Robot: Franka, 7 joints.
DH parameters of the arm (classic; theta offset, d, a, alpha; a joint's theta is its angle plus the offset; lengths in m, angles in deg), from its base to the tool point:
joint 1: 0 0.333 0 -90
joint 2: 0 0 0 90
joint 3: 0 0.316 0.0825 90
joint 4: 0 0 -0.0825 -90
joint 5: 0 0.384 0 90
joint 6: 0 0 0.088 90
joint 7: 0 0.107 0 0
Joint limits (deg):
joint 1: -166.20..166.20
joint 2: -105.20..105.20
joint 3: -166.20..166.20
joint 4: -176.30..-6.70
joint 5: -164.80..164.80
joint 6: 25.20..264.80
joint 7: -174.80..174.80
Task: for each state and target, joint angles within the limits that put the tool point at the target. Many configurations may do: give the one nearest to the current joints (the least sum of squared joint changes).
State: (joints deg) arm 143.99 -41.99 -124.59 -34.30 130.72 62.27 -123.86
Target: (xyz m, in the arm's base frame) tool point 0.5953 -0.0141 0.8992
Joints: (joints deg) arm 154.69 -39.51 -122.72 -37.39 134.64 85.87 -123.86
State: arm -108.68 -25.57 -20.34 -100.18 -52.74 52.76 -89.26
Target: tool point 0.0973 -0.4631 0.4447
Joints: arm -77.13 3.87 10.67 -112.68 -43.84 61.46 -89.26
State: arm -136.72 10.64 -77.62 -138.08 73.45 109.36 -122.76
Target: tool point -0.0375 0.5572 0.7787
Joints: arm -159.99 14.72 -120.67 -89.56 76.90 120.22 -122.76
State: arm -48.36 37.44 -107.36 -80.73 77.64 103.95 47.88
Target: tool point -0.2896 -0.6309 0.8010
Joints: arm -80.11 52.35 -98.05 -44.98 84.47 126.25 47.88
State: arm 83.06 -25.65 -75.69 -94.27 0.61 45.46 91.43
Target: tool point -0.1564 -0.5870 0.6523
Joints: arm 30.56 -44.09 -99.09 -51.36 -8.66 61.01 91.43
